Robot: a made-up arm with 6 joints. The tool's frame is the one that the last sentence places.
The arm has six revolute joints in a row. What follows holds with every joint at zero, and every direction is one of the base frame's.
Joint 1 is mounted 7.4 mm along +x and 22.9 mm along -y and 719.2 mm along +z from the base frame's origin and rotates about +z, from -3.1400 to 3.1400 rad.
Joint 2 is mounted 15.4 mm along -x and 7.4 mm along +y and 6.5 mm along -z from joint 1 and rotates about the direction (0, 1, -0.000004), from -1.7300 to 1.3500 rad.
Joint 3 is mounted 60.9 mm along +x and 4.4 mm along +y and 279.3 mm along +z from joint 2 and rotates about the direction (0, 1, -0.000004), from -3.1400 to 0.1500 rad.
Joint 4 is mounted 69.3 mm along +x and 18.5 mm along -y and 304.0 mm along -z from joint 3 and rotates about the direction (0, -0.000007, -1), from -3.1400 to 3.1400 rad.
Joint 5 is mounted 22.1 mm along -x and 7.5 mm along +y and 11.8 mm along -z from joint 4 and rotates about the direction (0, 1, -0.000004), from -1.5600 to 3.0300 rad.
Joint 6 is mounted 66.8 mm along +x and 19.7 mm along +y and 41.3 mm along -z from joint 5 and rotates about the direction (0, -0.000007, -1), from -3.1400 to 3.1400 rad.
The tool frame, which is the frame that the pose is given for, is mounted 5.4 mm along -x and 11.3 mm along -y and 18.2 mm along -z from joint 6; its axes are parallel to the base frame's.
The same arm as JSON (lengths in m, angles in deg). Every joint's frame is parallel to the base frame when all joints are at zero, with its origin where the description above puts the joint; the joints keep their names.
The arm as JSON. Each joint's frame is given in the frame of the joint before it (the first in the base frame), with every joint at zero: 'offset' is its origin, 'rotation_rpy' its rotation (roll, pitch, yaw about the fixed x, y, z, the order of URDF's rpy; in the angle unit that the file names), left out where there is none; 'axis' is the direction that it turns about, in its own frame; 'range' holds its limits. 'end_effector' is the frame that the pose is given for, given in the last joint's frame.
{"length_unit": "m", "angle_unit": "deg", "chain": [
  {"id": "joint 1", "offset": [0.0074, -0.0229, 0.7192], "axis": [0.0, 0.0, 1.0], "range": [-179.91, 179.91]},
  {"id": "joint 2", "offset": [-0.0154, 0.0074, -0.0065], "axis": [0.0, 1.0, 0.0], "range": [-99.12, 77.35]},
  {"id": "joint 3", "offset": [0.0609, 0.0044, 0.2793], "axis": [0.0, 1.0, 0.0], "range": [-179.91, 8.59]},
  {"id": "joint 4", "offset": [0.0693, -0.0185, -0.304], "axis": [0.0, 0.0, -1.0], "range": [-179.91, 179.91]},
  {"id": "joint 5", "offset": [-0.0221, 0.0075, -0.0118], "axis": [0.0, 1.0, 0.0], "range": [-89.38, 173.61]},
  {"id": "joint 6", "offset": [0.0668, 0.0197, -0.0413], "axis": [0.0, 0.0, -1.0], "range": [-179.91, 179.91]}
], "end_effector": {"offset": [-0.0054, -0.0113, -0.0182]}}

